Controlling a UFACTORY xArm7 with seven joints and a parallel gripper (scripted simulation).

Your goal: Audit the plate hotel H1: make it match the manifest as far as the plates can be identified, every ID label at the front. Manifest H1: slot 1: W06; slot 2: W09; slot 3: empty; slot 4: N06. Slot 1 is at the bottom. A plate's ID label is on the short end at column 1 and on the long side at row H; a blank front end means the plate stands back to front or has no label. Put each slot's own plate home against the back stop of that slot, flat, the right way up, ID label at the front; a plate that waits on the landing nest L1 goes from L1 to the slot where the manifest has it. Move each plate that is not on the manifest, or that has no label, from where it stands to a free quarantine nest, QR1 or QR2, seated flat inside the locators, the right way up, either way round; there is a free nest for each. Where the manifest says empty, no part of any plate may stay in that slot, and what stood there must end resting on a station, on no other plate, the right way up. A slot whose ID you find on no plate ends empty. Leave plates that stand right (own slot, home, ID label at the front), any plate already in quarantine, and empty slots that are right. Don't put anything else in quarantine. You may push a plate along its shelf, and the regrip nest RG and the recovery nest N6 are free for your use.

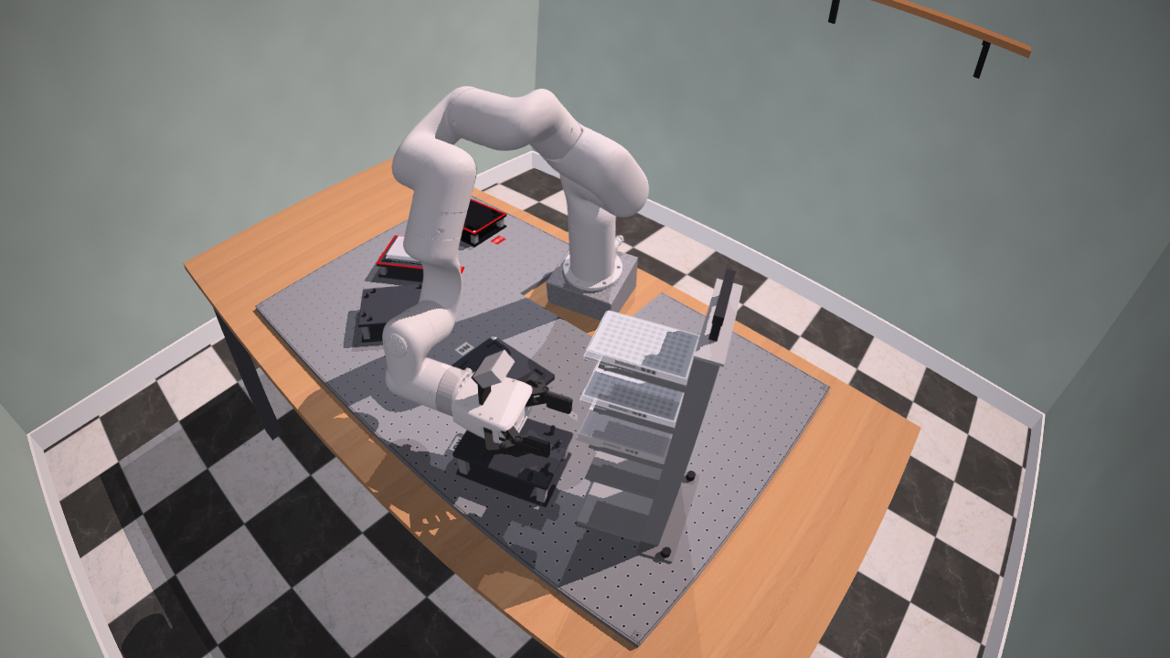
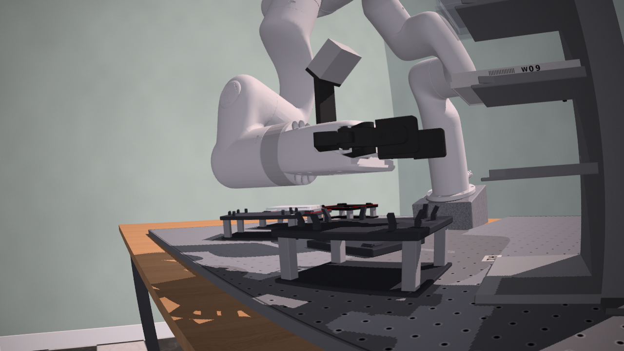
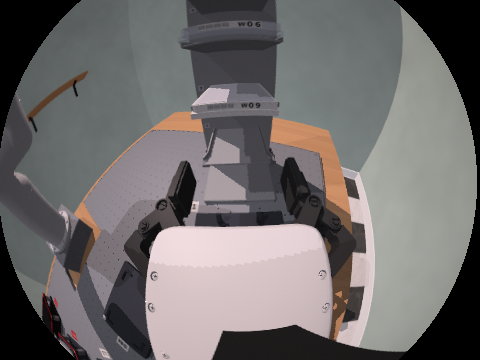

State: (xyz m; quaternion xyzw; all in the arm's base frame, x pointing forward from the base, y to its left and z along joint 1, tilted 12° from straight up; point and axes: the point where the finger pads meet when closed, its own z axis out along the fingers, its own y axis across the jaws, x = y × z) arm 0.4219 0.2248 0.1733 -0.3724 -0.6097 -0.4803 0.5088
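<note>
My hand is 12 cm below the clear well plate W06, 10 cm to the right of it and 3 cm past it. The rest, counted from my hand: plate labelled W09 (10 cm to the left, 4 cm above, 3 cm behind); raised black nest (9 cm below, 7 cm to the right, 2 cm ahead); plate hotel (18 cm to the left, 6 cm above, 5 cm behind).
</note>
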